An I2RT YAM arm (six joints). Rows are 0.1 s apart.
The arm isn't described. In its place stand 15 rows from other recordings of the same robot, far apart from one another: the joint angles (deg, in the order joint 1, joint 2, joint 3, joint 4, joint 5, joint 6), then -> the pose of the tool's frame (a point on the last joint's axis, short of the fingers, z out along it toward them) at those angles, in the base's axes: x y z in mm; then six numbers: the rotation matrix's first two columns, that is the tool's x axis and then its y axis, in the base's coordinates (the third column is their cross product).
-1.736 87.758 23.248 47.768 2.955 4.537 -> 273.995, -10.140, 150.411, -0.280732, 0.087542, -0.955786, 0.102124, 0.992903, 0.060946
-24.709 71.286 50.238 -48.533 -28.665 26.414 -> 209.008, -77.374, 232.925, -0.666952, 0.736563, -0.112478, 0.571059, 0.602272, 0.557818
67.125 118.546 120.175 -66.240 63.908 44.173 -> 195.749, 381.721, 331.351, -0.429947, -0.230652, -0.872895, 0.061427, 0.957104, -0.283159
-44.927 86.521 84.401 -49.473 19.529 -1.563 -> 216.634, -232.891, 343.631, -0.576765, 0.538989, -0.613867, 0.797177, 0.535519, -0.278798
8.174 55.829 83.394 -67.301 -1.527 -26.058 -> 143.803, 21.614, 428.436, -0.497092, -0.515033, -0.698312, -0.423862, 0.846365, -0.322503
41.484 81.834 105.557 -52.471 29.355 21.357 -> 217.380, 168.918, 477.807, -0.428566, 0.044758, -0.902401, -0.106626, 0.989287, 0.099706
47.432 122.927 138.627 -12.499 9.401 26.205 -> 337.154, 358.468, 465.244, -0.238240, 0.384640, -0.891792, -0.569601, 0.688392, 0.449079
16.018 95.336 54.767 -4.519 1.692 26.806 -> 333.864, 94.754, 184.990, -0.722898, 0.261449, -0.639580, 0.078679, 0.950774, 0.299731
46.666 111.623 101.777 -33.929 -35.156 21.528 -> 289.361, 336.569, 304.813, -0.764570, -0.373192, -0.525510, -0.644396, 0.425267, 0.635533
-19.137 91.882 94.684 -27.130 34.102 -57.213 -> 338.033, -138.426, 406.635, -0.844723, -0.443723, -0.299256, 0.081169, 0.446462, -0.891114
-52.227 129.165 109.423 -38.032 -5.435 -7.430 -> 306.456, -389.961, 199.324, -0.611579, 0.579046, -0.539144, 0.682597, 0.730720, 0.010494
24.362 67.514 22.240 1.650 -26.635 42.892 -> 185.331, 101.442, 152.577, -0.912625, 0.254604, -0.319831, -0.058966, 0.692203, 0.719290
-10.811 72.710 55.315 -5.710 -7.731 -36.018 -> 289.463, -50.400, 306.702, -0.349594, -0.526465, -0.774996, -0.174630, 0.849310, -0.498174
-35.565 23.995 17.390 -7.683 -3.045 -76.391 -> 111.119, -77.126, 225.244, -0.571037, -0.784826, -0.240758, -0.068314, 0.337690, -0.938775
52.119 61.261 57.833 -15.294 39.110 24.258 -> 163.529, 173.633, 357.606, -0.280589, 0.158504, -0.946650, -0.142941, 0.968372, 0.204509
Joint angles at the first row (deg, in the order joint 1, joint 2, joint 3, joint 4, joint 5, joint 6):
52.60 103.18 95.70 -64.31 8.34 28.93
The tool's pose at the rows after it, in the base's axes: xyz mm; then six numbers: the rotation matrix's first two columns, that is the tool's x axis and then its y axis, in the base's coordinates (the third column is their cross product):
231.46, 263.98, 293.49, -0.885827, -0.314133, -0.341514, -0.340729, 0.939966, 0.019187
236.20, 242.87, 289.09, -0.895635, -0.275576, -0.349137, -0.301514, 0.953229, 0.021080
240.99, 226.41, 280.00, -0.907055, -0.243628, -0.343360, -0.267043, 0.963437, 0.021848
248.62, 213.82, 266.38, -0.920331, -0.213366, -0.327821, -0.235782, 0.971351, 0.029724
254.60, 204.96, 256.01, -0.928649, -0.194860, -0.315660, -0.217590, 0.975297, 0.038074
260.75, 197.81, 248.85, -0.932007, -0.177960, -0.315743, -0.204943, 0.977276, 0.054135
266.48, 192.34, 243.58, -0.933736, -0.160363, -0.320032, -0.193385, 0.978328, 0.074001
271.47, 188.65, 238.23, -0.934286, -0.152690, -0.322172, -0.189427, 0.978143, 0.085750
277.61, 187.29, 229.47, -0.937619, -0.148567, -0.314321, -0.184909, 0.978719, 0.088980
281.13, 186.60, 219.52, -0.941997, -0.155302, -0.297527, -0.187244, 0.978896, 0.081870
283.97, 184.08, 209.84, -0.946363, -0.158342, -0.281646, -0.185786, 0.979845, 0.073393
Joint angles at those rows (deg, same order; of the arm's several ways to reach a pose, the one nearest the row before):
49.65 100.07 91.74 -63.66 8.84 28.51
46.72 97.03 87.16 -61.56 8.80 27.94
44.12 95.24 83.13 -59.55 8.43 27.48
41.49 94.85 79.70 -57.06 7.38 26.98
39.53 94.85 77.41 -55.11 6.37 26.33
37.76 94.87 75.75 -52.93 5.28 25.58
36.27 94.98 74.57 -50.85 4.16 25.10
35.16 95.37 73.71 -49.15 3.36 24.45
34.30 96.71 73.23 -47.66 2.81 23.97
33.84 98.04 72.60 -46.76 2.57 23.33
33.21 99.09 71.70 -45.87 2.46 22.72

